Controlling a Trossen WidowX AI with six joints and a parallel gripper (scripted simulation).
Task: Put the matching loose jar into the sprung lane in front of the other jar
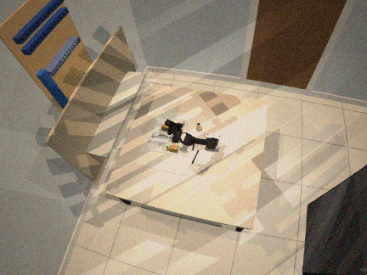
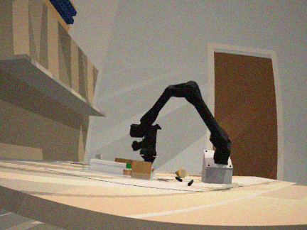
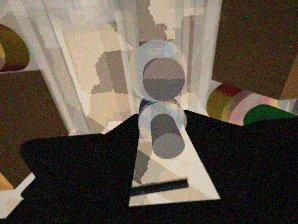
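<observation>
Right now my gripper tip is 130 mm to the right of the jar, 60 mm short of it and 10 mm below it. Also, from my gripper tip: pusher lane: 140 mm ahead, 40 mm to the left, 10 mm below.
</observation>
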